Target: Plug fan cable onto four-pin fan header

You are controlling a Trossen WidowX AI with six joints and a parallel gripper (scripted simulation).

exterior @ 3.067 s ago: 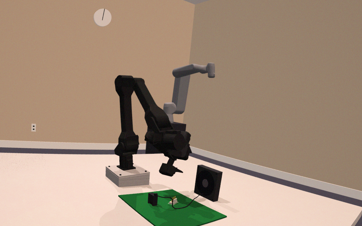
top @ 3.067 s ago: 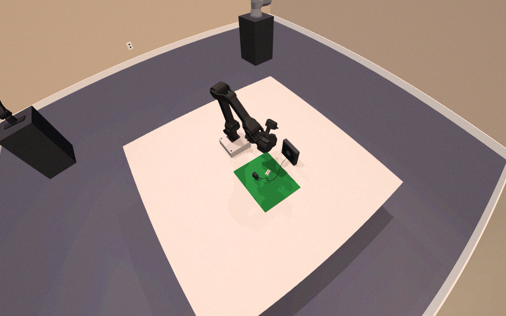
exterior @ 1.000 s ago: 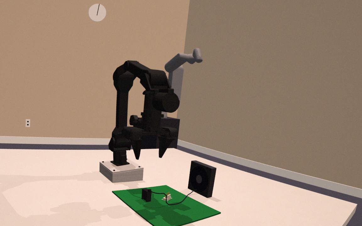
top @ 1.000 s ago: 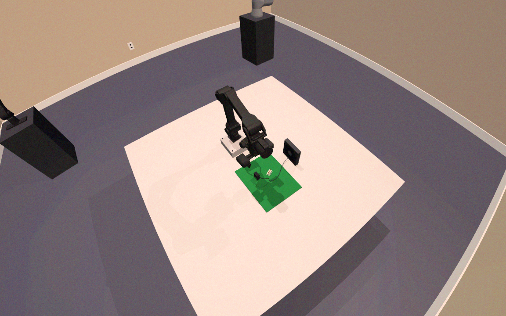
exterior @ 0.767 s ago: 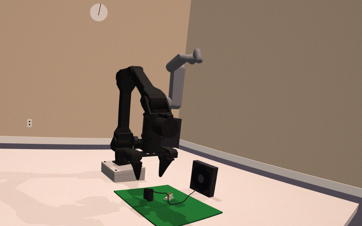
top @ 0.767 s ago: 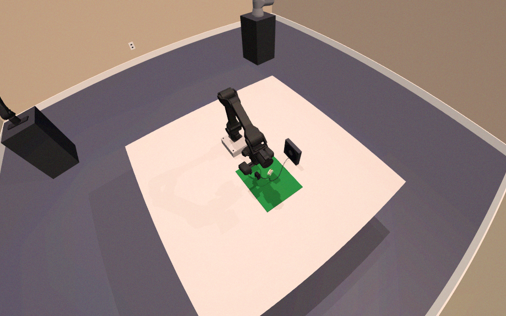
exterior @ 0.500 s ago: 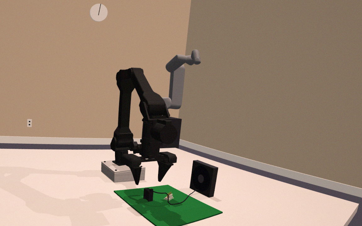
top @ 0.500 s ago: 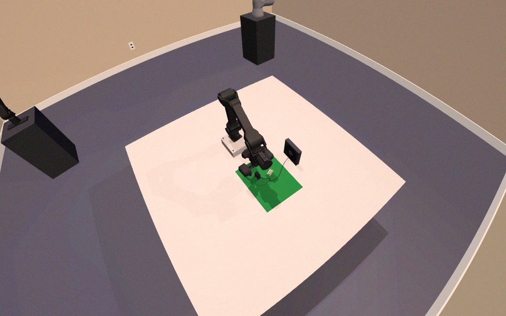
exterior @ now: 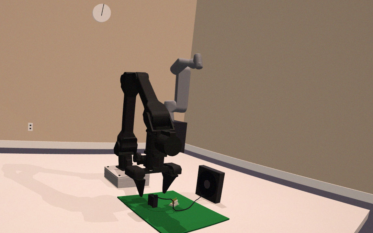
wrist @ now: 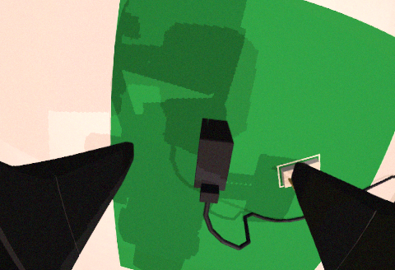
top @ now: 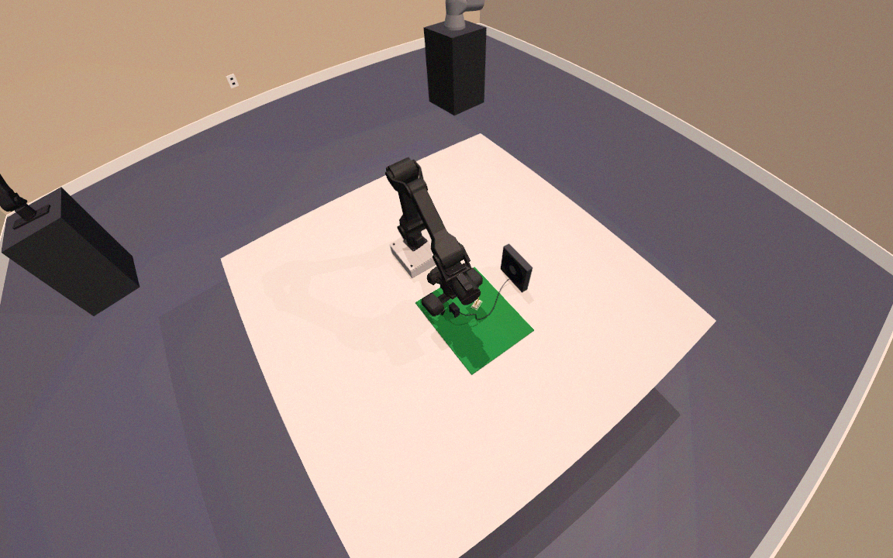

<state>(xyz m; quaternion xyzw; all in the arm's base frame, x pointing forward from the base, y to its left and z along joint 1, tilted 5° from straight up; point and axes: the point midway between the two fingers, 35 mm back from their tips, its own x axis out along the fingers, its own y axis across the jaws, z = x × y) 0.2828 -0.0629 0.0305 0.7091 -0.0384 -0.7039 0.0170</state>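
Now: the black fan plug 20 mm below my gripper tip. Also, from my gripper tip: green board 60 mm below, 50 mm ahead, 40 mm to the left; then black fan 230 mm to the left, 30 mm ahead, 20 mm above.
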